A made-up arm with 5 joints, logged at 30 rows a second.
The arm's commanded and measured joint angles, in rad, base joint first. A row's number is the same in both.
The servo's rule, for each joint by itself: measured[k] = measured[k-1] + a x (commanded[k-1-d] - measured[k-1]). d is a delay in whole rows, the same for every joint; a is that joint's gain. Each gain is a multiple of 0.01, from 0.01 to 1. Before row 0 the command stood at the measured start. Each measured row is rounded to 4 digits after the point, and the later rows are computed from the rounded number. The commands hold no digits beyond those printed.
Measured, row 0:
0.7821 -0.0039 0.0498 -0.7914 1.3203
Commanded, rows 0 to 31:
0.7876 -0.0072 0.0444 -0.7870 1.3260
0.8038 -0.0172 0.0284 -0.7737 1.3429
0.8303 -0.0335 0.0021 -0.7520 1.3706
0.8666 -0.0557 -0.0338 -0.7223 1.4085
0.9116 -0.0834 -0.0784 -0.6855 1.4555
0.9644 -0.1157 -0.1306 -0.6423 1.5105
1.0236 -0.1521 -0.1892 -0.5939 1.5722
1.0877 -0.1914 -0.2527 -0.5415 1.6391
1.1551 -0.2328 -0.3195 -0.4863 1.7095
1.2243 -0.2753 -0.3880 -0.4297 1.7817
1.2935 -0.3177 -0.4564 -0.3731 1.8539
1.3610 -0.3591 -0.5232 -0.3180 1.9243
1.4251 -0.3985 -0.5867 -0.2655 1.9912
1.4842 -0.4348 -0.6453 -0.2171 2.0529
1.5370 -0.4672 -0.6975 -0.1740 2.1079
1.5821 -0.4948 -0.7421 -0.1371 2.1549
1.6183 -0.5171 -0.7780 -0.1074 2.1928
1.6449 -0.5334 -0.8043 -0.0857 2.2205
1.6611 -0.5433 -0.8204 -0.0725 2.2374
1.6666 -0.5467 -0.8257 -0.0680 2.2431
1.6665 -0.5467 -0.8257 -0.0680 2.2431
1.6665 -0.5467 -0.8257 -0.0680 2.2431
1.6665 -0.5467 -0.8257 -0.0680 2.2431
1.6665 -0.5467 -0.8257 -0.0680 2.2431
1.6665 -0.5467 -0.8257 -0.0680 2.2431
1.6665 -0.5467 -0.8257 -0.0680 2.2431
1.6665 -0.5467 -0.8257 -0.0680 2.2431
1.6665 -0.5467 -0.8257 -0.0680 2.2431
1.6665 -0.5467 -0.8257 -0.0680 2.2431
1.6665 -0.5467 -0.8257 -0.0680 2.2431
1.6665 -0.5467 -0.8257 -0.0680 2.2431
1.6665 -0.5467 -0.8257 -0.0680 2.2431
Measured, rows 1 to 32:
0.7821 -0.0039 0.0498 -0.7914 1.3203
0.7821 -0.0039 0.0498 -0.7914 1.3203
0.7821 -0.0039 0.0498 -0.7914 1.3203
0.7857 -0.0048 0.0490 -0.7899 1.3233
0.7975 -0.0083 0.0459 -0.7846 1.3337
0.8188 -0.0154 0.0393 -0.7738 1.3533
0.8499 -0.0267 0.0283 -0.7568 1.3826
0.8900 -0.0426 0.0123 -0.7333 1.4212
0.9384 -0.0631 -0.0091 -0.7033 1.4685
0.9938 -0.0880 -0.0361 -0.6672 1.5235
1.0548 -0.1170 -0.0686 -0.6257 1.5848
1.1200 -0.1494 -0.1062 -0.5797 1.6509
1.1878 -0.1847 -0.1485 -0.5302 1.7202
1.2565 -0.2219 -0.1947 -0.4784 1.7911
1.3244 -0.2603 -0.2440 -0.4255 1.8617
1.3899 -0.2990 -0.2954 -0.3727 1.9303
1.4512 -0.3370 -0.3479 -0.3214 1.9953
1.5070 -0.3735 -0.4003 -0.2728 2.0550
1.5558 -0.4075 -0.4516 -0.2280 2.1079
1.5964 -0.4382 -0.5006 -0.1882 2.1529
1.6279 -0.4649 -0.5462 -0.1544 2.1887
1.6495 -0.4869 -0.5873 -0.1274 2.2145
1.6606 -0.5036 -0.6231 -0.1078 2.2297
1.6644 -0.5157 -0.6535 -0.0947 2.2368
1.6658 -0.5244 -0.6793 -0.0859 2.2401
1.6663 -0.5306 -0.7013 -0.0800 2.2417
1.6664 -0.5351 -0.7200 -0.0760 2.2424
1.6665 -0.5383 -0.7359 -0.0734 2.2428
1.6665 -0.5407 -0.7494 -0.0716 2.2430
1.6665 -0.5424 -0.7608 -0.0704 2.2431
1.6665 -0.5436 -0.7705 -0.0696 2.2431
1.6665 -0.5445 -0.7788 -0.0691 2.2431
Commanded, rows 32 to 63:
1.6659 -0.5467 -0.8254 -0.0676 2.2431
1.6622 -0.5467 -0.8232 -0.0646 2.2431
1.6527 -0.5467 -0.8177 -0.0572 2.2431
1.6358 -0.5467 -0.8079 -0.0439 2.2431
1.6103 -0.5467 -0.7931 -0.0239 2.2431
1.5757 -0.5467 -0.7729 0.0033 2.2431
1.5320 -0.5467 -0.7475 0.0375 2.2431
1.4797 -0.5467 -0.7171 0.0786 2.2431
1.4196 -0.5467 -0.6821 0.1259 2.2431
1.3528 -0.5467 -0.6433 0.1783 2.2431
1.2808 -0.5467 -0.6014 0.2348 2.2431
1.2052 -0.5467 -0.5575 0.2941 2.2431
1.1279 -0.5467 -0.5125 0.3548 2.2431
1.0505 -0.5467 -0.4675 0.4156 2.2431
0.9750 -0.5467 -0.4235 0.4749 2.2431
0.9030 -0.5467 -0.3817 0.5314 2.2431
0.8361 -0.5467 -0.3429 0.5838 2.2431
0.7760 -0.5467 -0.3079 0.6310 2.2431
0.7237 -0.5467 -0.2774 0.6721 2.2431
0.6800 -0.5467 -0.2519 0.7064 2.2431
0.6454 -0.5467 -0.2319 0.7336 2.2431
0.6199 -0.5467 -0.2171 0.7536 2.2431
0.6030 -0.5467 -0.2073 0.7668 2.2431
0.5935 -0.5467 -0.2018 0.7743 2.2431
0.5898 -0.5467 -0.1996 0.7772 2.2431
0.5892 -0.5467 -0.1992 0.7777 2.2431
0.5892 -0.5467 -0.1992 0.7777 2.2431
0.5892 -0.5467 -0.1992 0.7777 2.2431
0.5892 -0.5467 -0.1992 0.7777 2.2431
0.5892 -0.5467 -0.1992 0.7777 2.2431
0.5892 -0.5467 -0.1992 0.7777 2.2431
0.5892 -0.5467 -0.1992 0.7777 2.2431
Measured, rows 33 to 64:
1.6665 -0.5451 -0.7858 -0.0687 2.2431
1.6665 -0.5455 -0.7918 -0.0685 2.2431
1.6665 -0.5458 -0.7969 -0.0683 2.2431
1.6661 -0.5461 -0.8012 -0.0681 2.2431
1.6636 -0.5463 -0.8045 -0.0669 2.2431
1.6565 -0.5464 -0.8065 -0.0637 2.2431
1.6430 -0.5465 -0.8067 -0.0572 2.2431
1.6217 -0.5466 -0.8047 -0.0462 2.2431
1.5918 -0.5466 -0.7999 -0.0299 2.2431
1.5529 -0.5466 -0.7920 -0.0077 2.2431
1.5053 -0.5466 -0.7808 0.0208 2.2431
1.4496 -0.5466 -0.7660 0.0555 2.2431
1.3867 -0.5466 -0.7476 0.0960 2.2431
1.3179 -0.5466 -0.7257 0.1418 2.2431
1.2446 -0.5466 -0.7005 0.1921 2.2431
1.1687 -0.5466 -0.6723 0.2458 2.2431
1.0919 -0.5466 -0.6416 0.3018 2.2431
1.0159 -0.5466 -0.6089 0.3589 2.2431
0.9425 -0.5466 -0.5748 0.4158 2.2431
0.8733 -0.5466 -0.5400 0.4712 2.2431
0.8101 -0.5466 -0.5052 0.5239 2.2431
0.7539 -0.5466 -0.4710 0.5728 2.2431
0.7059 -0.5466 -0.4381 0.6169 2.2431
0.6666 -0.5466 -0.4072 0.6554 2.2431
0.6362 -0.5466 -0.3787 0.6878 2.2431
0.6146 -0.5466 -0.3530 0.7139 2.2431
0.6009 -0.5466 -0.3303 0.7338 2.2431
0.5937 -0.5466 -0.3107 0.7481 2.2431
0.5908 -0.5466 -0.2940 0.7579 2.2431
0.5898 -0.5466 -0.2798 0.7644 2.2431
0.5894 -0.5466 -0.2677 0.7688 2.2431
0.5893 -0.5466 -0.2574 0.7717 2.2431

